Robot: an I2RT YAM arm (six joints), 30 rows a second.
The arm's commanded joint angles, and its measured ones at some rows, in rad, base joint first. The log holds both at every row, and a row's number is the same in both.
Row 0, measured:
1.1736, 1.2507, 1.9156, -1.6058, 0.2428, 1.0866
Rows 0 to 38, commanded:
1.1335, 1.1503, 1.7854, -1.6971, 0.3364, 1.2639
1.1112, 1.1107, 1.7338, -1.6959, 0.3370, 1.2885
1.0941, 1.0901, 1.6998, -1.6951, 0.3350, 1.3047
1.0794, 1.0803, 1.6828, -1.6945, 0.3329, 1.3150
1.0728, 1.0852, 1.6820, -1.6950, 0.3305, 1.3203
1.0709, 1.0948, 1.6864, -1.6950, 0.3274, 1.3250
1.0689, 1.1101, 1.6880, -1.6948, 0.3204, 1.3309
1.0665, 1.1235, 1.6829, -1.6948, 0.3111, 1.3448
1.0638, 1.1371, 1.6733, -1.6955, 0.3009, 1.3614
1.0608, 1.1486, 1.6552, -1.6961, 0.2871, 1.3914
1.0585, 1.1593, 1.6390, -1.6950, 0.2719, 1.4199
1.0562, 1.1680, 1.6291, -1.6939, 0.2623, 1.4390
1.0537, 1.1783, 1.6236, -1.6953, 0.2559, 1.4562
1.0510, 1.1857, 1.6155, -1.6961, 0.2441, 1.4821
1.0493, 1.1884, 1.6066, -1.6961, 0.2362, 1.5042
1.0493, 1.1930, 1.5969, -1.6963, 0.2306, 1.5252
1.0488, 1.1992, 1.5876, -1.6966, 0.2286, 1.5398
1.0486, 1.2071, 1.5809, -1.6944, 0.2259, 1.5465
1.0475, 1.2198, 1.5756, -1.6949, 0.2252, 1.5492
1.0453, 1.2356, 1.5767, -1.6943, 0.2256, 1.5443
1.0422, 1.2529, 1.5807, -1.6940, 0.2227, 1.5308
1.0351, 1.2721, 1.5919, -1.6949, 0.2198, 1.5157
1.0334, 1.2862, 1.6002, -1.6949, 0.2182, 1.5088
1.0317, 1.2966, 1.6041, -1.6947, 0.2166, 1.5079
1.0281, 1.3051, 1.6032, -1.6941, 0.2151, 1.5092
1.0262, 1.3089, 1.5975, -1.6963, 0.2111, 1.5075
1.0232, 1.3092, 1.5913, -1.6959, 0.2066, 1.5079
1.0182, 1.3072, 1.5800, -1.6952, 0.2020, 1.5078
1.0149, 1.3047, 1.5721, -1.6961, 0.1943, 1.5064
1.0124, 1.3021, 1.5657, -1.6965, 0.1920, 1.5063
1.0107, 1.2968, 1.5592, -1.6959, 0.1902, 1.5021
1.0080, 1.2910, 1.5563, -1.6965, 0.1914, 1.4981
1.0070, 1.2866, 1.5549, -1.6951, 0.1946, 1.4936
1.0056, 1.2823, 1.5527, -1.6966, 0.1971, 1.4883
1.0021, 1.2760, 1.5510, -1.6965, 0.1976, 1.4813
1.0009, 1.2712, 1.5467, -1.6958, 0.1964, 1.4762
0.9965, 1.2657, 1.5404, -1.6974, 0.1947, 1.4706
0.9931, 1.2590, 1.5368, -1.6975, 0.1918, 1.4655
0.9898, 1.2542, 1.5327, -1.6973, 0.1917, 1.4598
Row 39, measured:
1.0023, 1.2728, 1.5475, -1.6062, 0.1932, 1.4544
